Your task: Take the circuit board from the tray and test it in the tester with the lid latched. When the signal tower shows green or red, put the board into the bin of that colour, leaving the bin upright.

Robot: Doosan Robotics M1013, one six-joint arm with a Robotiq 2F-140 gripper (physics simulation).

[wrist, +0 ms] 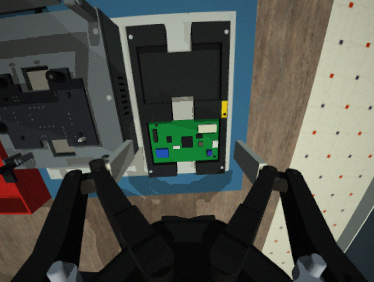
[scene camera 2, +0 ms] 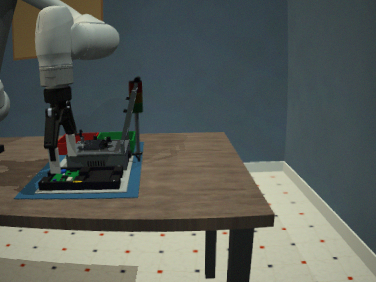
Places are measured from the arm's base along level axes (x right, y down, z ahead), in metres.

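Pixels of known places: gripper, fingertip midpoint: [wrist: 184, 149] [scene camera 2: 64, 163].
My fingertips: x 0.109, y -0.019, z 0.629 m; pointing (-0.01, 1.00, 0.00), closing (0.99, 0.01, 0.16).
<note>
Ahead of a thing's pixels: the offset from my fingertips to its top centre. "pt": to the spot under its first point. Level surfaces: height alone.
The green circuit board @(dx +0.001, dy +0.030, dz -0.003 m) [scene camera 2: 67, 175] [wrist: 185, 141] lies in the near end of the black tray @(pt dx +0.040, dy +0.037, dz +0.122 m) [scene camera 2: 100, 184] [wrist: 202, 37]. My gripper [scene camera 2: 63, 161] [wrist: 184, 149] is open and empty, low over the board's end of the tray. In the wrist view its fingers stand apart on either side of the board, not touching it. The grey tester @(pt dx -0.099, dy +0.018, dz +0.068 m) [scene camera 2: 100, 160] [wrist: 95, 60] stands beside the tray, its lid @(dx -0.206, dy -0.169, dz +0.139 m) [scene camera 2: 130, 115] raised. The signal tower [scene camera 2: 136, 95] shows no clearly bright lamp. The red bin @(dx -0.349, dy +0.011, dz -0.131 m) [scene camera 2: 62, 146] [wrist: 20, 195] and green bin @(dx -0.383, dy +0.011, dz +0.016 m) [scene camera 2: 117, 135] stand upright behind the tester.
The tray and tester stand on a white plate @(pt dx +0.047, dy +0.052, dz +0.143 m) [wrist: 233, 50] over a blue mat @(dy +0.056 m) [scene camera 2: 30, 192] [wrist: 245, 75] on the wooden table @(dy +0.058 m) [scene camera 2: 200, 190] [wrist: 280, 75]. The table edge lies to the right in both views. The tester's side wall is close to the left finger in the wrist view.
</note>
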